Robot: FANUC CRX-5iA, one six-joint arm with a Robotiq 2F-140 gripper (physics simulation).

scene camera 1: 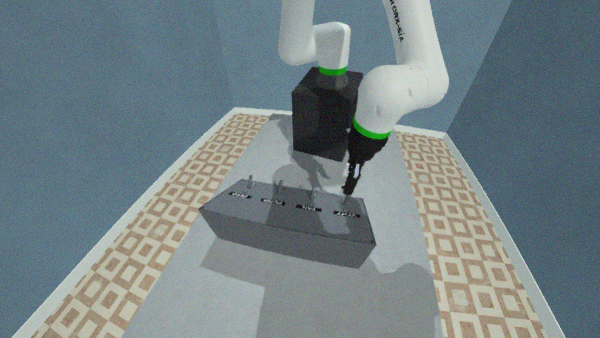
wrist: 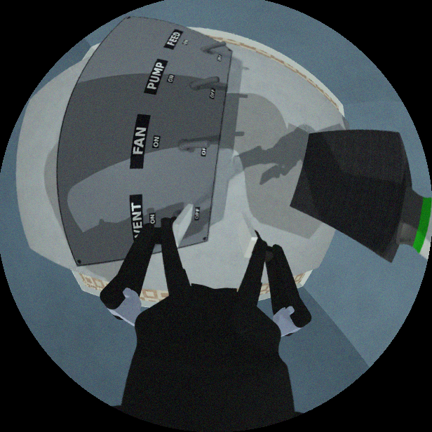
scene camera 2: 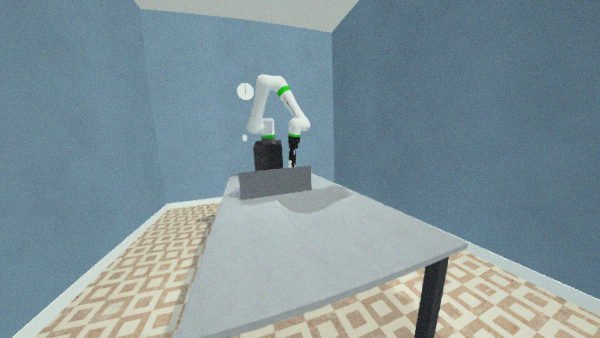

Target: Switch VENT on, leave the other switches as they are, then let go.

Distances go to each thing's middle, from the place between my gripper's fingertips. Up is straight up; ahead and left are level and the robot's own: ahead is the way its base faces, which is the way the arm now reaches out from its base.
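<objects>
Grey switch box (scene camera 1: 324,228): 19 cm to the right of my hand, 4 cm below it and 10 cm ahead of it.
</objects>
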